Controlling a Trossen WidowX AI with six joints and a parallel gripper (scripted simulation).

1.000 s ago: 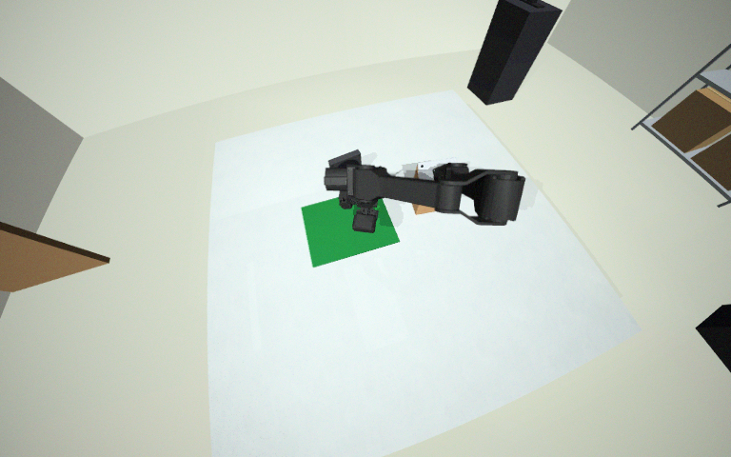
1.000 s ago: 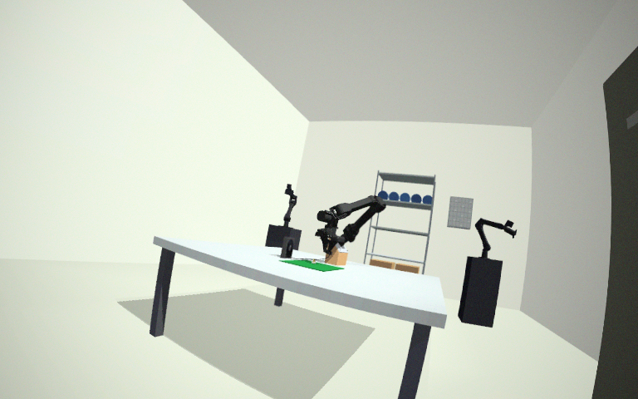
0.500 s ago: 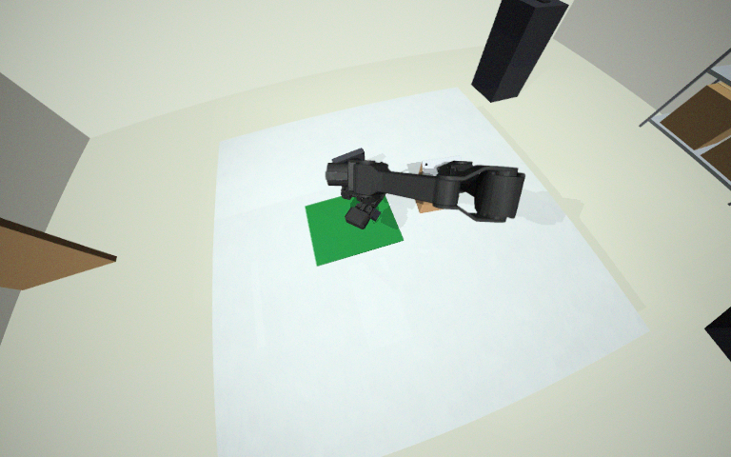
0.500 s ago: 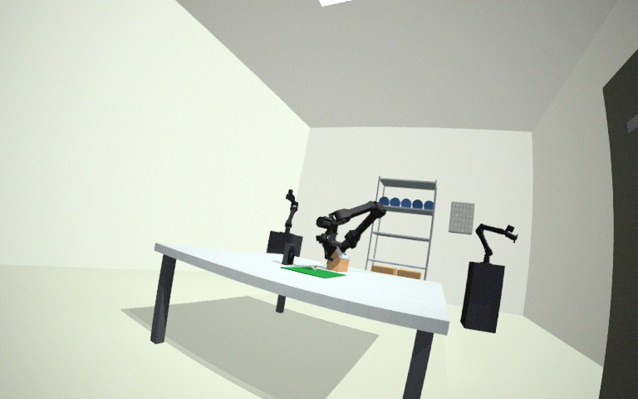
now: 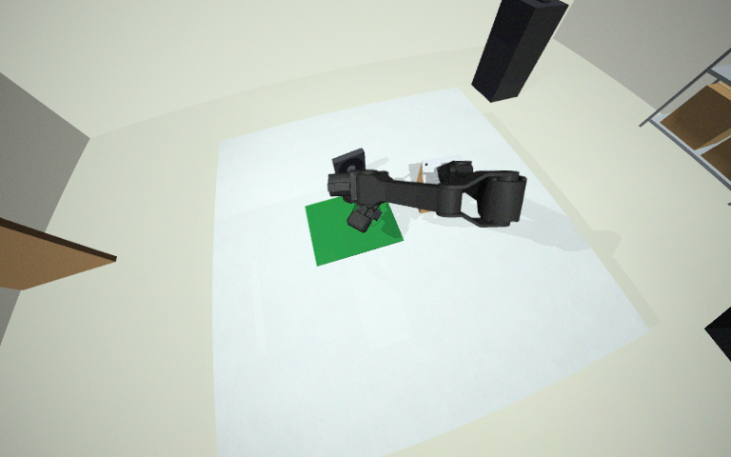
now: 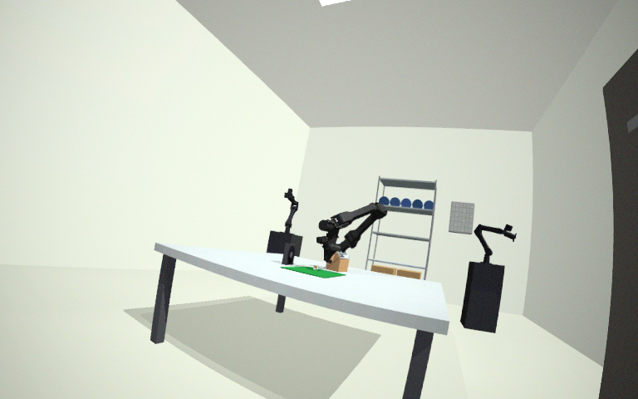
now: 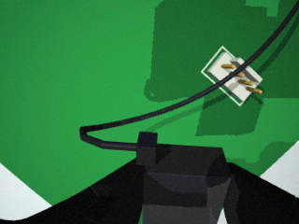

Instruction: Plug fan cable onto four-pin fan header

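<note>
Now: the green board 7 cm ahead of my gripper tip, 2 cm to the right of it and 8 cm below it. The rest, counted from my gripper tip: black plug: 1 cm behind, 1 cm to the left; black fan: 21 cm to the right, 1 cm below.
</note>
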